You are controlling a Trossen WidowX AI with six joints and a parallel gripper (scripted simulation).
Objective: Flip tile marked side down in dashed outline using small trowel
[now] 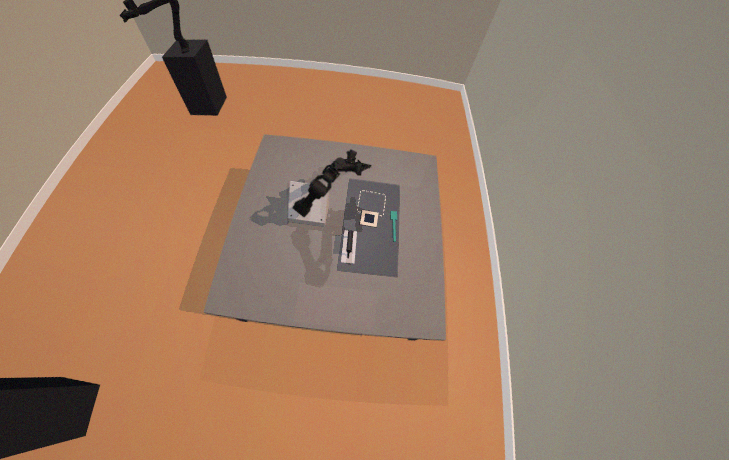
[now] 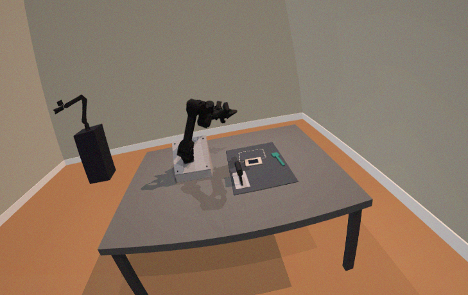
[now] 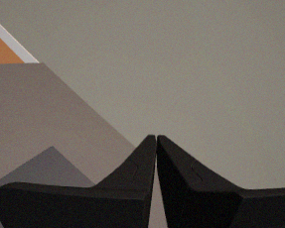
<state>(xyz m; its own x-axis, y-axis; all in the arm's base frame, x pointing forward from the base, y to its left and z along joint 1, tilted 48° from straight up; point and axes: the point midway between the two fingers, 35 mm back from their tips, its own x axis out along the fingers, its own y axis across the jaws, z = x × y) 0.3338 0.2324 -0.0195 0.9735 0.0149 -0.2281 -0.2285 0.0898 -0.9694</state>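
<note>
Right now my gripper tip is 8 cm past the trowel, 34 cm to the left of it and 26 cm above it. The rest, counted from my gripper tip: dark mat (4 cm ahead, 20 cm to the right, 32 cm below); then tile (3 cm ahead, 16 cm to the right, 30 cm below).
</note>
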